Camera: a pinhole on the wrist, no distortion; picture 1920 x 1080 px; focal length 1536.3 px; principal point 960.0 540.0 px. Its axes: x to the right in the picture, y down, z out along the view. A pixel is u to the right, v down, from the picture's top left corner.
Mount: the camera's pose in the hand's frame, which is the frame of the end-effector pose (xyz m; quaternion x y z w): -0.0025 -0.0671 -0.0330 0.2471 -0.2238 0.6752 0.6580
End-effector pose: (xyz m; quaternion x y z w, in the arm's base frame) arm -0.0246 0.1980 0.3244 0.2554 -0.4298 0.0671 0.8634
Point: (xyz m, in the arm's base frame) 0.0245 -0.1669 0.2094
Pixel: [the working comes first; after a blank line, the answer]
In the camera's frame: -0.1619 0.0317 0.2876

95 709
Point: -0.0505 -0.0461 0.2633
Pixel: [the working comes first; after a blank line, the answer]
In the camera's frame: -0.0327 0.0443 0.2084

719 867
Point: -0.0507 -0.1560 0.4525
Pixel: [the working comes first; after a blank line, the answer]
In the camera's frame: 0.0423 -0.1096 0.3447

1148 52
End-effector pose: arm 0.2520 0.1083 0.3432 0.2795 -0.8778 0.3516 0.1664
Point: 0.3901 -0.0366 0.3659
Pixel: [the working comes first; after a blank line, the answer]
In the camera's frame: -0.0219 0.0475 0.1538

741 1014
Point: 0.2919 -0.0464 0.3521
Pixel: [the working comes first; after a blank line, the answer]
In the camera's frame: 0.0410 -0.0283 0.1386

1414 226
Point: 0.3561 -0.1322 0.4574
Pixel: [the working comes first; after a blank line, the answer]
In the camera's frame: -0.0842 -0.0567 0.2166

363 138
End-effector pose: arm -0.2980 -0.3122 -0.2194 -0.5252 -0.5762 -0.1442 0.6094
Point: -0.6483 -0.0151 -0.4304
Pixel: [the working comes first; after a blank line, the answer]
In the camera's frame: 0.3340 0.1643 0.3824

outside the picture
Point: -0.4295 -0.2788 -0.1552
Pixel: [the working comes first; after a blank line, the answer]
In the camera's frame: 0.0333 -0.0284 0.1264

1364 195
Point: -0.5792 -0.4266 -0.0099
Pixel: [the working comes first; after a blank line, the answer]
In the camera's frame: -0.2010 -0.0381 0.2284

outside the picture
